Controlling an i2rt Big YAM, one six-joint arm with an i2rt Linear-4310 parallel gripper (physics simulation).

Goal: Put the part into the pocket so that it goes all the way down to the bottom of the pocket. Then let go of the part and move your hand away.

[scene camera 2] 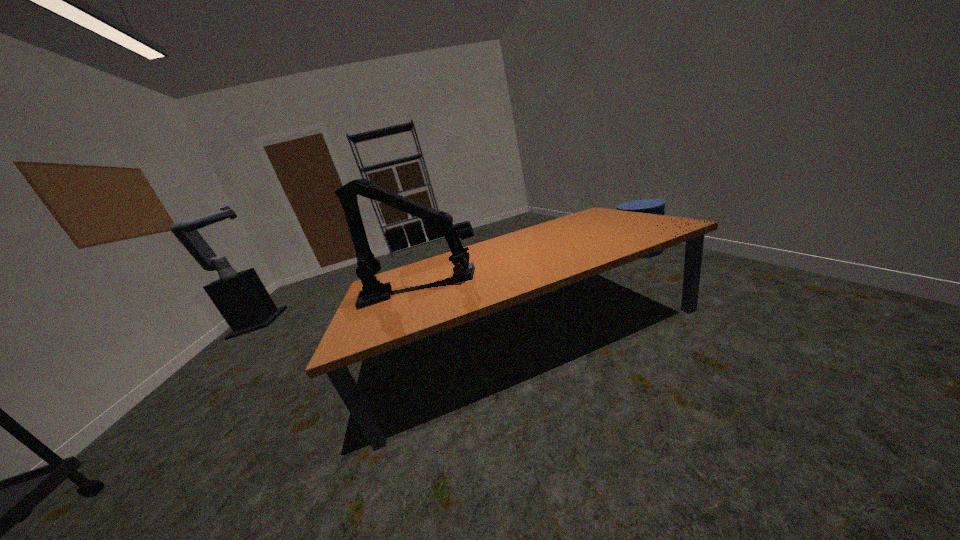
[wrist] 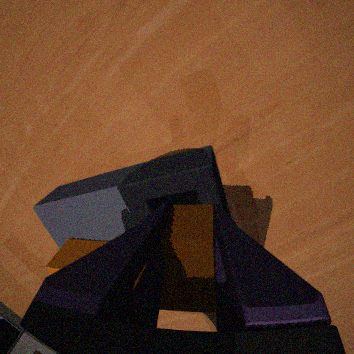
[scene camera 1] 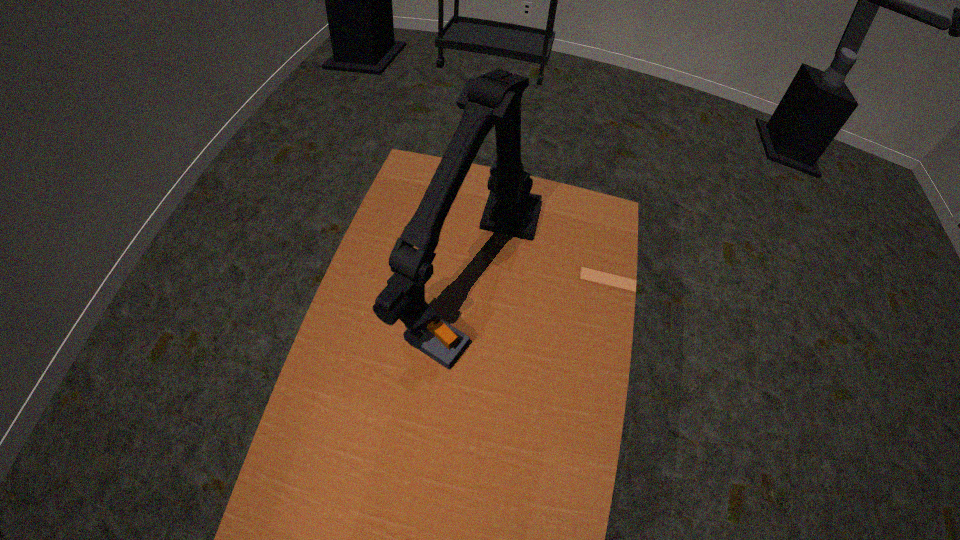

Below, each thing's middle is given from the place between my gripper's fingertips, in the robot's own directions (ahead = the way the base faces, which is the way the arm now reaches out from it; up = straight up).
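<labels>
The grey-blue pocket block (scene camera 1: 425, 341) sits 20 mm below my hand, and it is also 60 mm to the left of my hand.
</labels>
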